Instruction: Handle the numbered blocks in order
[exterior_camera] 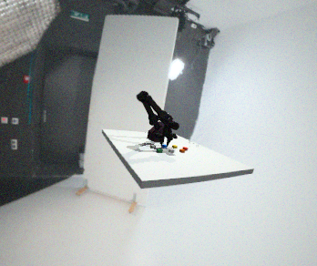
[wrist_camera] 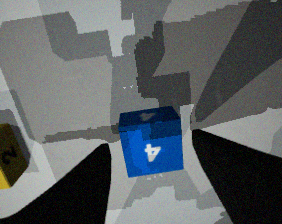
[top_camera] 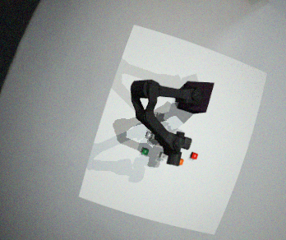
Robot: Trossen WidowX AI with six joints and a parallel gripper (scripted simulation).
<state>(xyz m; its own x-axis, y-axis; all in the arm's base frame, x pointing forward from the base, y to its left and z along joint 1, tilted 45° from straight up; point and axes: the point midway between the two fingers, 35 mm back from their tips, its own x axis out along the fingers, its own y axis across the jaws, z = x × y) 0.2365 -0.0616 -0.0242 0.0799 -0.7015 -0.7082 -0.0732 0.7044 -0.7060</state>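
My gripper tip is right at the blue block. From my gripper tip the other things lie so: grey block 11 cm to the right, 3 cm ahead; then yellow block 10 cm to the left; then white block 12 cm ahead, 1 cm to the left.
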